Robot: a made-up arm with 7 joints.
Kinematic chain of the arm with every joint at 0, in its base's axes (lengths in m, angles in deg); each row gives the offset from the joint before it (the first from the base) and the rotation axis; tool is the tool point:
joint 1: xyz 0 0 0.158 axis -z
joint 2: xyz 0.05 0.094 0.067 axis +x
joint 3: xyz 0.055 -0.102 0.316 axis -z
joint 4: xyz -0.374 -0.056 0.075 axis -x
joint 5: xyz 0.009 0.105 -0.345 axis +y
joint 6: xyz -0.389 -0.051 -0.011 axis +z
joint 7: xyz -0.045 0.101 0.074 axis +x
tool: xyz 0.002 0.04 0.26
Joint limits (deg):
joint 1: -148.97..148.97
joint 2: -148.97..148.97
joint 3: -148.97..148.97
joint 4: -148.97..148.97
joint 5: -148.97..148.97
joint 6: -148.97..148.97
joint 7: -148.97..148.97
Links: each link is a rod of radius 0.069 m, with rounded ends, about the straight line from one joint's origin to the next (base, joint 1, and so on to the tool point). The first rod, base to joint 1, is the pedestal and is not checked.
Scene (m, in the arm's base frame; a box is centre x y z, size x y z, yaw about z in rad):
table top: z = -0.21
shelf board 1: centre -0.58 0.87 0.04 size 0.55 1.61 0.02 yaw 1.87
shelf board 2: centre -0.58 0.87 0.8 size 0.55 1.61 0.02 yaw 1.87
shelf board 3: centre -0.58 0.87 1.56 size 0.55 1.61 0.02 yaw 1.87
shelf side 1: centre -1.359 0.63 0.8 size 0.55 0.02 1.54 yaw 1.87
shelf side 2: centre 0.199 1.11 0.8 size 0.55 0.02 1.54 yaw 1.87
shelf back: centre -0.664 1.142 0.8 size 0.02 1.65 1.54 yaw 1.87
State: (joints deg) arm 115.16 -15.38 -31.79 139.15 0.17 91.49 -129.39
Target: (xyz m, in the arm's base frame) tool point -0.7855 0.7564 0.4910
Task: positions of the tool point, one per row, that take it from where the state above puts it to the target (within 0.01 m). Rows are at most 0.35 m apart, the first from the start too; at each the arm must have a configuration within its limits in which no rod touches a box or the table.
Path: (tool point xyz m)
1: -0.3018 0.6689 1.2148
2: -0.2626 0.5338 1.2164
3: -0.2049 0.3915 1.2010
4: -0.4332 0.4241 0.9827
5: -0.5846 0.3776 0.7347
6: -0.6406 0.2864 0.4911
7: -0.7209 0.4421 0.5022
8: -0.7681 0.6017 0.5037
9: -0.7855 0.7564 0.4910

